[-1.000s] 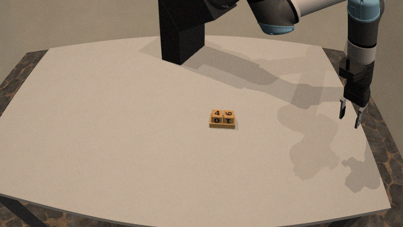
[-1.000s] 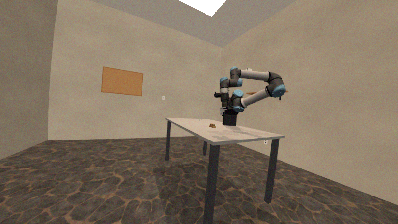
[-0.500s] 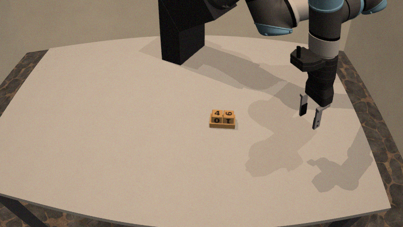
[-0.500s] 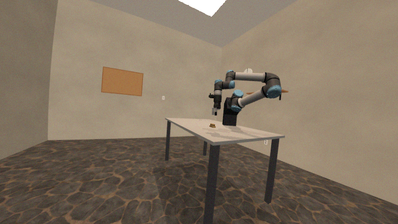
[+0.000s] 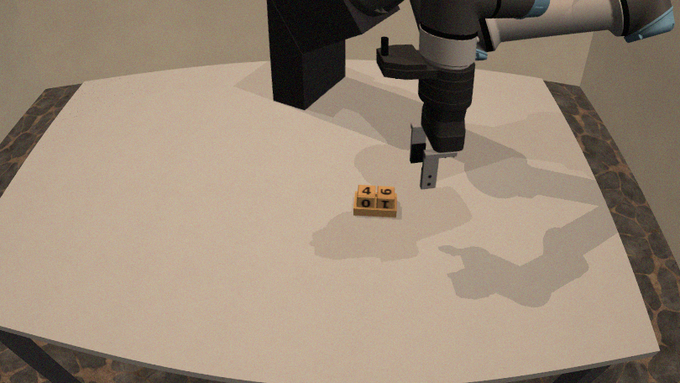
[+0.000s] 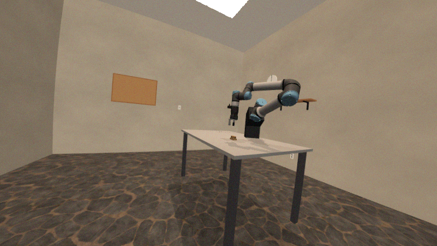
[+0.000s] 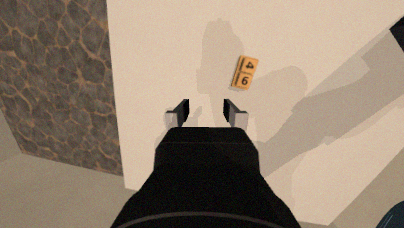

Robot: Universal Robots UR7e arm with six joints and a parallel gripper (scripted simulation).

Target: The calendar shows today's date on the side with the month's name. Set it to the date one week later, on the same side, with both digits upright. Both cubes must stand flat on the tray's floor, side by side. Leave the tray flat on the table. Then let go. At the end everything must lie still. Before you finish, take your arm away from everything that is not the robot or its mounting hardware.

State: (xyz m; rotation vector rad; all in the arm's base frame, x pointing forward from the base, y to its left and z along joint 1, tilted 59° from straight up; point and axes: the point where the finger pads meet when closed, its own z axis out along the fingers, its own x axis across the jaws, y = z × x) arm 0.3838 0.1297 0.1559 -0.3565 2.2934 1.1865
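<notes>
My hand is 6 cm past the cube, 6 cm to the left of it and 15 cm above it. Round my hand: orange tray (6 cm behind, 8 cm to the right, 16 cm below).
</notes>
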